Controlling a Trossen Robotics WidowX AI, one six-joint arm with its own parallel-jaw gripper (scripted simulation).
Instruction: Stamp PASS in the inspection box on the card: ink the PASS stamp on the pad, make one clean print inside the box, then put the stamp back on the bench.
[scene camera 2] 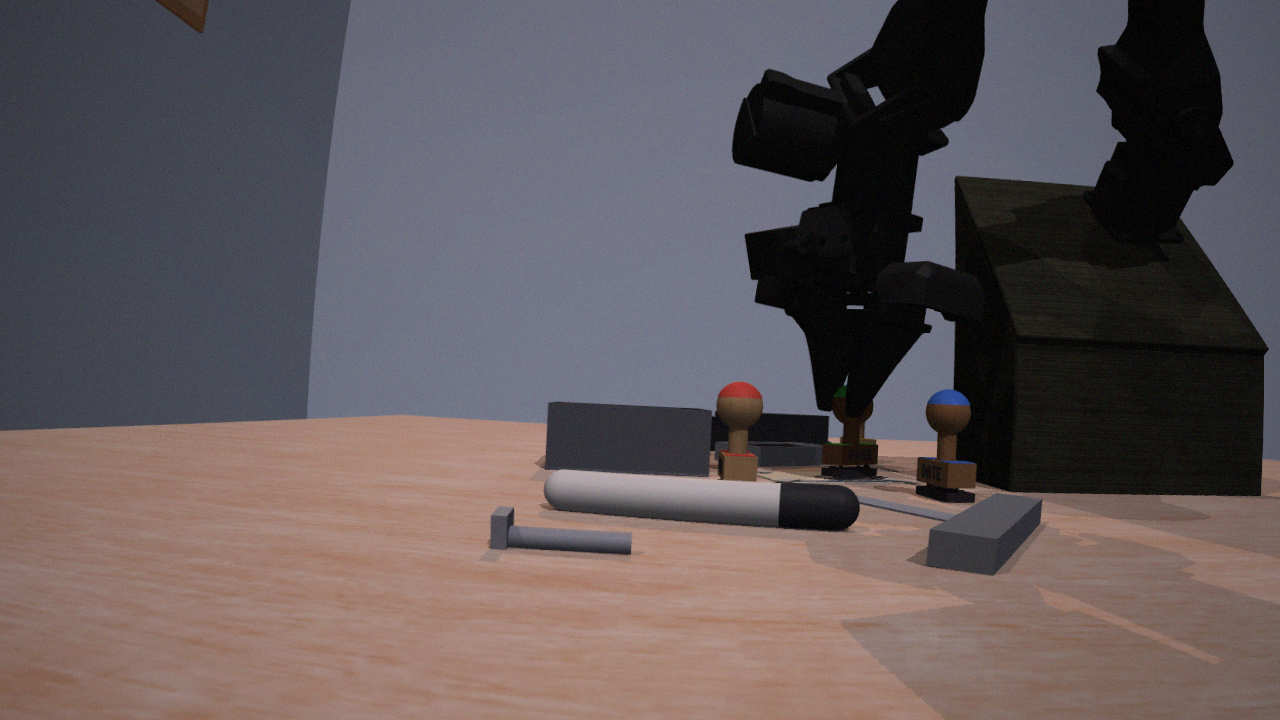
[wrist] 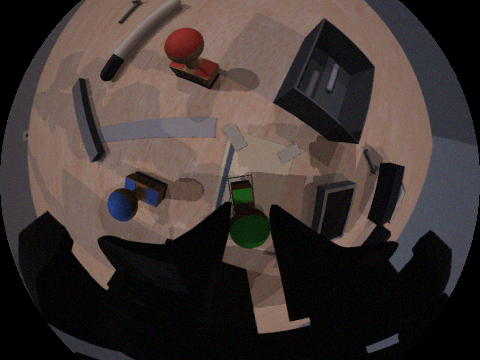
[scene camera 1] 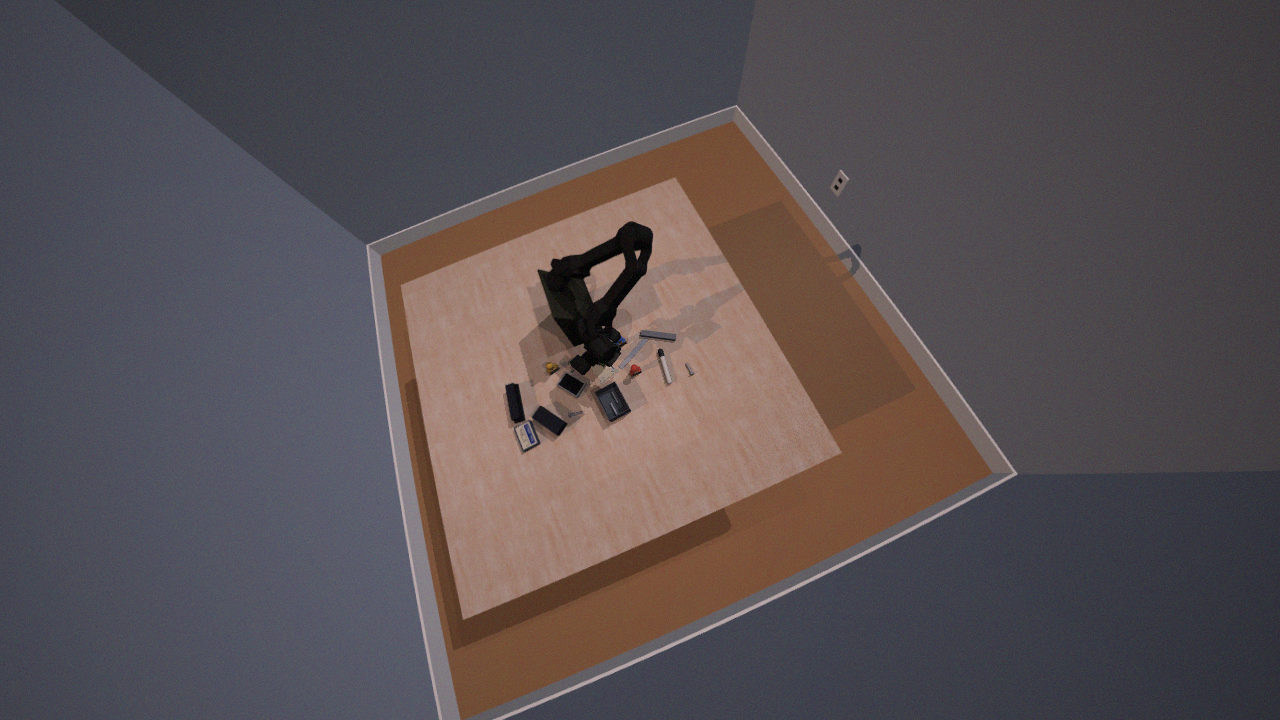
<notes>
In view: the gripper [scene camera 2: 838,414], a green-topped pass stamp [scene camera 2: 850,452], a red-topped stamp [scene camera 2: 739,405], a bolt [scene camera 2: 504,534], a blue-topped date stamp [scene camera 2: 948,412], a grey bar [scene camera 2: 980,539], a dark tray [scene camera 2: 632,439], a marker [scene camera 2: 793,505] and a dark block [wrist: 388,187].
The green-topped pass stamp shows as well in the wrist view [wrist: 249,227]. The red-topped stamp also shows in the wrist view [wrist: 184,46]. The blue-topped date stamp shows as well in the wrist view [wrist: 122,203].
</notes>
